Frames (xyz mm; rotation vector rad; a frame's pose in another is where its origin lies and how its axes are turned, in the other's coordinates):
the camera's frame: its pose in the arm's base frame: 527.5 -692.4 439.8 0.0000 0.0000 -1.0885
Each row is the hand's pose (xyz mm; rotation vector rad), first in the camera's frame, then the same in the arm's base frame.
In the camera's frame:
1: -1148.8 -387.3 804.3 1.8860 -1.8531 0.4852
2: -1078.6 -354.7 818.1 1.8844 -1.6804 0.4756
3: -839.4 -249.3 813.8 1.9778 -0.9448 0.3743
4: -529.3 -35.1 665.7 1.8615 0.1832 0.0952
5: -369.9 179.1 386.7 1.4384 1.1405 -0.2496
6: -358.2 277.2 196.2 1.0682 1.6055 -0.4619
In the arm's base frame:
1: -348.5 145.7 1244.1 0.6346 -2.4857 0.0912
2: -287.0 98.7 1257.9 0.7235 -2.3529 0.0150
3: -82.7 -64.4 1253.6 1.1952 -1.8207 -0.2472
4: 250.9 -239.8 1105.5 1.7337 -0.8293 -0.6494
5: 514.6 -281.6 826.5 1.9358 0.2455 -0.9933
6: 606.9 -246.5 636.0 1.8919 0.8894 -1.1565

